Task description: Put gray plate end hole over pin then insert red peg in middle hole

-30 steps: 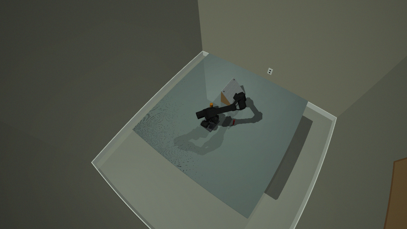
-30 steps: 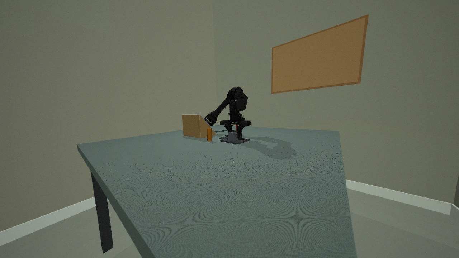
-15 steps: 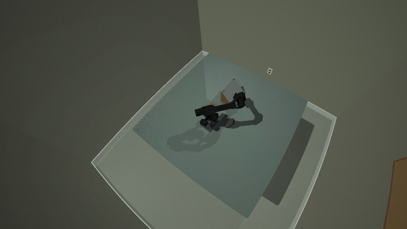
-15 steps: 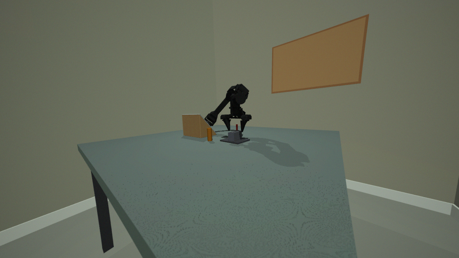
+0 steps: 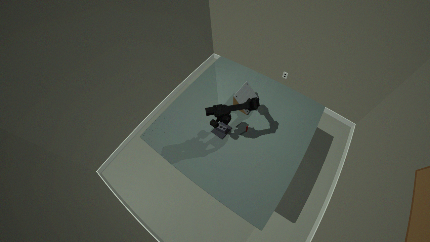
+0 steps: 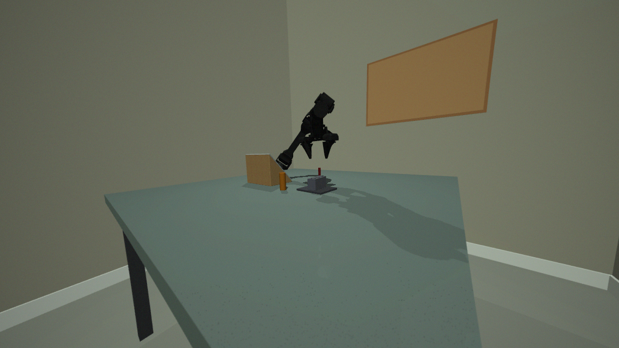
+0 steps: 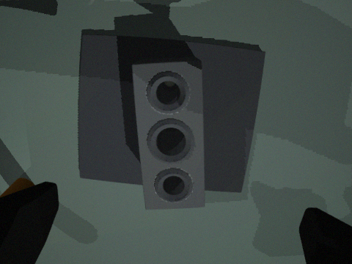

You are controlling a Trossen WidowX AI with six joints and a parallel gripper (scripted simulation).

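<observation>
Now: gripper tip 19 cm to the right of the red peg, 10 cm past it and 10 cm above it. From my gripper tip the other things lie so: dark base: 13 cm below, 1 cm to the left, 1 cm behind; gray plate: 10 cm below, 1 cm behind; orange cylinder: 15 cm behind, 10 cm below, 7 cm to the right.
</observation>
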